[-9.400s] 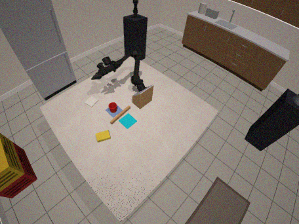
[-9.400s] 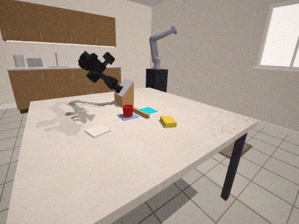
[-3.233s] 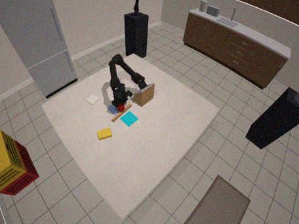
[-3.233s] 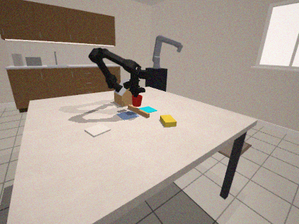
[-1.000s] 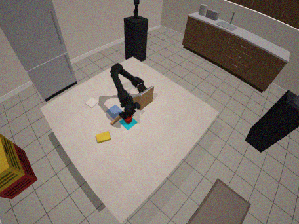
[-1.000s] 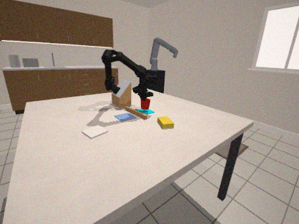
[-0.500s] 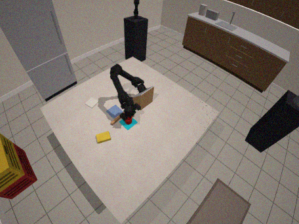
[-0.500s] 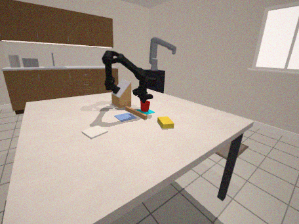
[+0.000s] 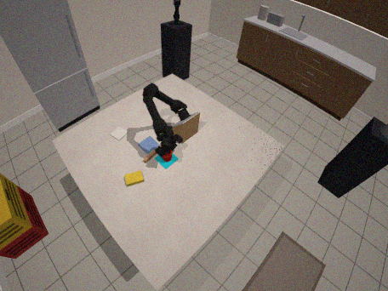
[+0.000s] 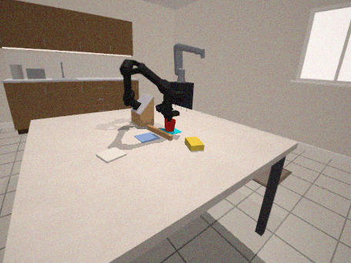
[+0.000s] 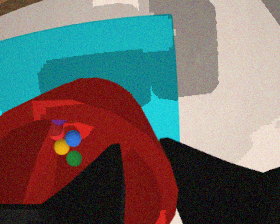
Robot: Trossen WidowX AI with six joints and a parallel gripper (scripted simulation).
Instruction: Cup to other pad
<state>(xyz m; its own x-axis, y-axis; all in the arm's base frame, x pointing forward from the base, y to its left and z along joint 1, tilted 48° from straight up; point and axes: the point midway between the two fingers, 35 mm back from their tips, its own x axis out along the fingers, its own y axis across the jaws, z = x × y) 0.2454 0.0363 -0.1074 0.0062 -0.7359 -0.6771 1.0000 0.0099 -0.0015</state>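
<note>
Right now my gripper tip is 30 mm short of the red cup. The rest, counted from my gripper tip: wooden bar 40 mm ahead, 90 mm to the right, 40 mm below; then yellow block 290 mm ahead, 20 mm to the right, 30 mm below; then cyan pad 30 mm ahead, 50 mm below.
</note>
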